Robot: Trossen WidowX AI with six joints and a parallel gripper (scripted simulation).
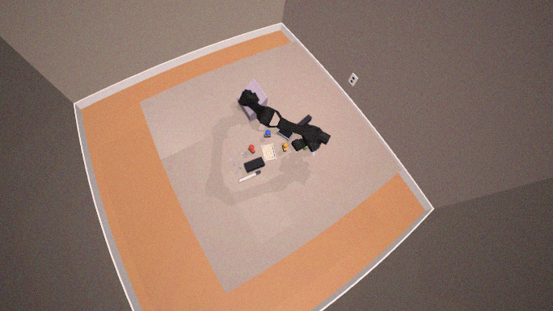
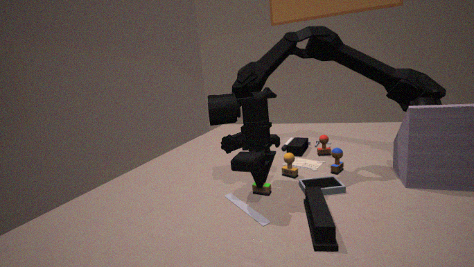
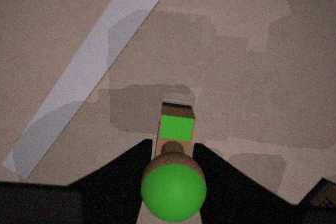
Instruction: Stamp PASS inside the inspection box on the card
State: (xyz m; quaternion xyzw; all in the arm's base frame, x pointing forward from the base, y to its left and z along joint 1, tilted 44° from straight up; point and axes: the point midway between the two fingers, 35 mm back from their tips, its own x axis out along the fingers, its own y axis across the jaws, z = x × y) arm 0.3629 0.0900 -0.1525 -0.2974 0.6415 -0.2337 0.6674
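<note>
Now: the ink pad 13 cm behind my gripper tip, 6 cm to the right of it and 2 cm below it. Round my gripper tip: grey ruler 7 cm to the left, 2 cm below, 2 cm ahead; then green stamp right at my gripper tip; then orange stamp 11 cm to the right, 4 cm behind.
</note>
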